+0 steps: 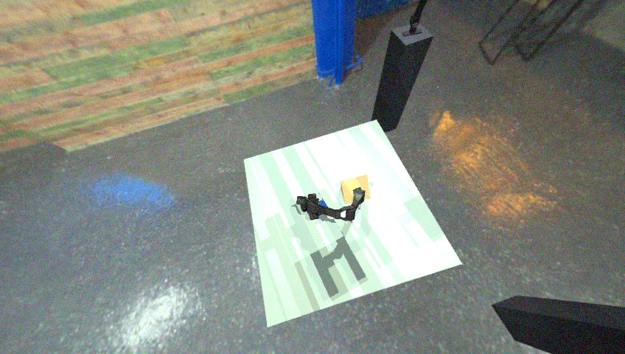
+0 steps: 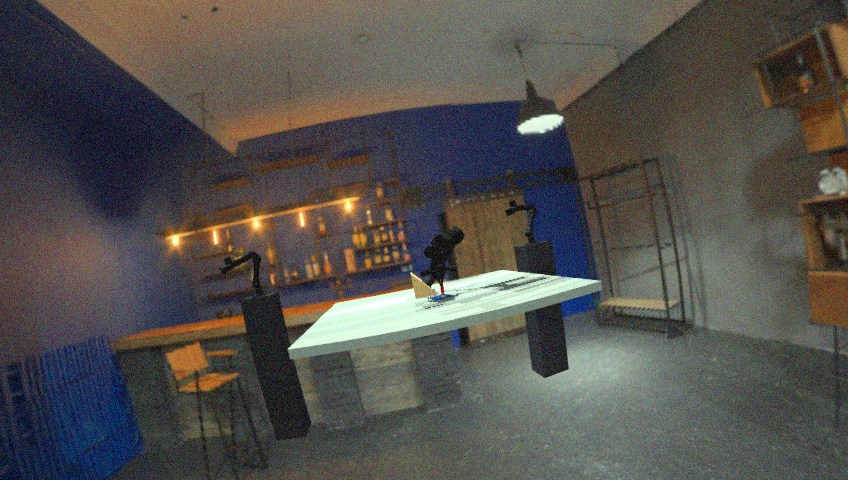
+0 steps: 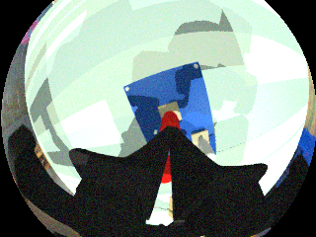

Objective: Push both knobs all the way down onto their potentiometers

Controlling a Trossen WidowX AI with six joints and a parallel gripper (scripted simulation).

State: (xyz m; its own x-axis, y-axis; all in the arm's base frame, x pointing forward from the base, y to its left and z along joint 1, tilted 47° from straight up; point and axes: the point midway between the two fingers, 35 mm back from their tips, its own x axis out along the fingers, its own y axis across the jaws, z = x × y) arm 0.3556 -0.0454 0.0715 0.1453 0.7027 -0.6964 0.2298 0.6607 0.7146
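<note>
The potentiometer lies 30 mm below my gripper tip.
</note>
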